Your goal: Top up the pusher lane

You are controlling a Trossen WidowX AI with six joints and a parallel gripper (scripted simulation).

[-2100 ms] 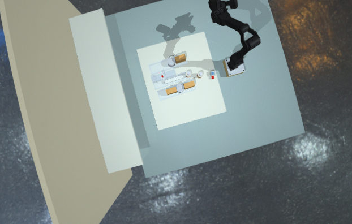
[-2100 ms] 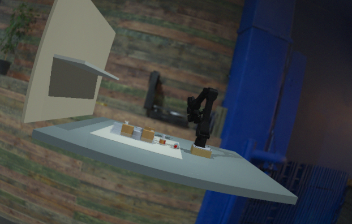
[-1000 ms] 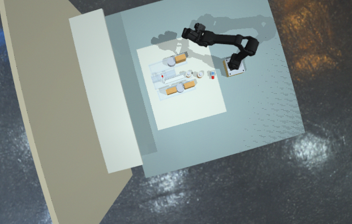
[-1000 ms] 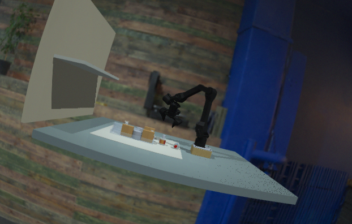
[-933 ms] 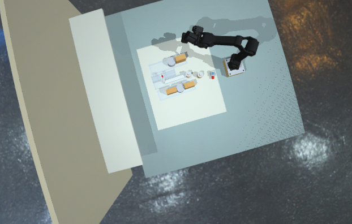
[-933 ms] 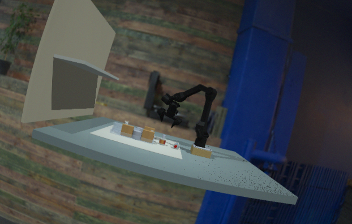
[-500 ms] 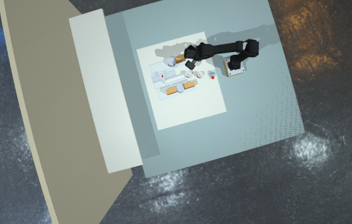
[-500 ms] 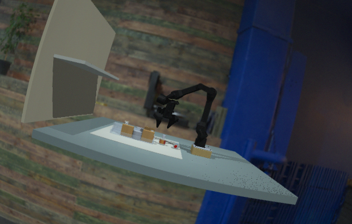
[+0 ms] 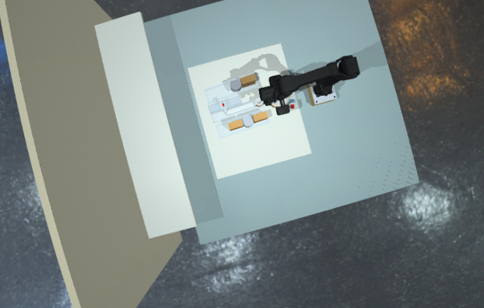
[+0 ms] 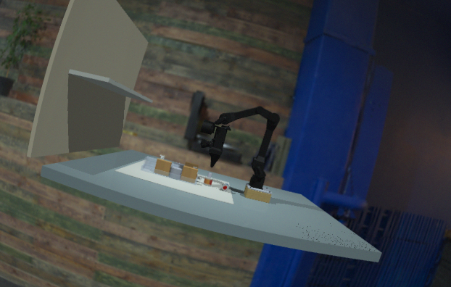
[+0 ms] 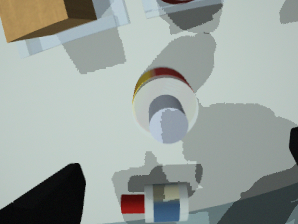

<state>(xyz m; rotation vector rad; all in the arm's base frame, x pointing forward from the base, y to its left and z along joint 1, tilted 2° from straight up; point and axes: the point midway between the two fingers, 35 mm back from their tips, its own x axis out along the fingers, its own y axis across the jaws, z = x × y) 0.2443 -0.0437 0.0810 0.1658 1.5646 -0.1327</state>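
Now: the small jar 90 mm behind my gripper tip, 80 mm below it and 50 mm to the left of it. The rest, counted from my gripper tip: shelf: 590 mm ahead, 270 mm above, 90 mm to the right; then red mark: 260 mm ahead, 90 mm to the right, 30 mm below; then lane: 230 mm ahead, 80 mm below, 70 mm to the right.
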